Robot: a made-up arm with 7 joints. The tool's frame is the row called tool.
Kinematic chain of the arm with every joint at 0, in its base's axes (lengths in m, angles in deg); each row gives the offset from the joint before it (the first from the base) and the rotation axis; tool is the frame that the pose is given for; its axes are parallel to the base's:
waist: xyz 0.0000 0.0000 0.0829 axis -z
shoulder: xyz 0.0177 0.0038 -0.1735 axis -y
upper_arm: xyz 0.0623 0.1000 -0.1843 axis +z
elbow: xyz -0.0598 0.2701 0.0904 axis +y
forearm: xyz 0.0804 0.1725 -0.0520 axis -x
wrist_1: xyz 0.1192 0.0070 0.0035 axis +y
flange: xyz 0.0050 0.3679 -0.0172 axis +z
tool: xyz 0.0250 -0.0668 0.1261
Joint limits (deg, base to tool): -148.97..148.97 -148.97..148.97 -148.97..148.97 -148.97..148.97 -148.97..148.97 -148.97..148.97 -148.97..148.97
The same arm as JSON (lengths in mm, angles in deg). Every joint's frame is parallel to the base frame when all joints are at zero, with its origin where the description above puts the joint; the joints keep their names.
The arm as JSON. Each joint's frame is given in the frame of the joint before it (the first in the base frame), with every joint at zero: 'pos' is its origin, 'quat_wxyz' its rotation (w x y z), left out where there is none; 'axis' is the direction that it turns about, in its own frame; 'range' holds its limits. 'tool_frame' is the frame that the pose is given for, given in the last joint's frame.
{
  "length_unit": "mm",
  "angle_unit": "deg",
  "joints": [
    {
      "joint": "waist",
      "pos": [
        0.0,
        0.0,
        82.9
      ],
      "axis": [
        0.0,
        0.0,
        -1.0
      ],
      "range": [
        -148.97,
        148.97
      ]
    },
    {
      "joint": "shoulder",
      "pos": [
        17.7,
        3.8,
        -173.5
      ],
      "axis": [
        0.0,
        -1.0,
        0.0
      ],
      "range": [
        -148.97,
        148.97
      ]
    },
    {
      "joint": "upper_arm",
      "pos": [
        62.3,
        100.0,
        -184.3
      ],
      "axis": [
        0.0,
        0.0,
        1.0
      ],
      "range": [
        -148.97,
        148.97
      ]
    },
    {
      "joint": "elbow",
      "pos": [
        -59.8,
        270.1,
        90.4
      ],
      "axis": [
        0.0,
        1.0,
        0.0
      ],
      "range": [
        -148.97,
        148.97
      ]
    },
    {
      "joint": "forearm",
      "pos": [
        80.4,
        172.5,
        -52.0
      ],
      "axis": [
        -1.0,
        0.0,
        0.0
      ],
      "range": [
        -148.97,
        148.97
      ]
    },
    {
      "joint": "wrist_1",
      "pos": [
        119.2,
        7.0,
        3.5
      ],
      "axis": [
        0.0,
        1.0,
        0.0
      ],
      "range": [
        -148.97,
        148.97
      ]
    },
    {
      "joint": "flange",
      "pos": [
        5.0,
        367.9,
        -17.2
      ],
      "axis": [
        0.0,
        0.0,
        1.0
      ],
      "range": [
        -148.97,
        148.97
      ]
    }
  ],
  "tool_frame": {
    "pos": [
      25.0,
      -66.8,
      126.1
    ]
  }
}

